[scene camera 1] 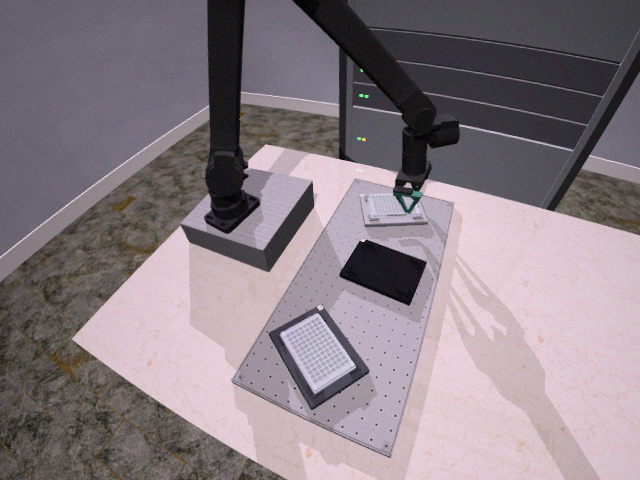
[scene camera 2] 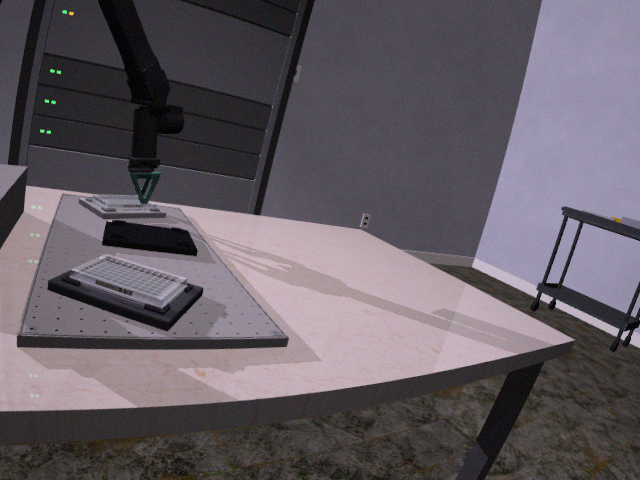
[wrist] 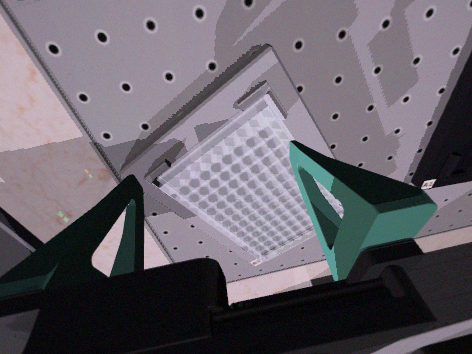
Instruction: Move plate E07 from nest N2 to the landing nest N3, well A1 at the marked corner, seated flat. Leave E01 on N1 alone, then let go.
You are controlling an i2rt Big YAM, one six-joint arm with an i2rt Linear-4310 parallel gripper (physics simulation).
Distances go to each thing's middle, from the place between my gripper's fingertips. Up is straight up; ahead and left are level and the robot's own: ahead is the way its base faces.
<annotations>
Now: hand 3 cm short of the black nest [scene camera 1: 394, 274], 23 cm to the left of it and 2 cm above it.
</annotations>
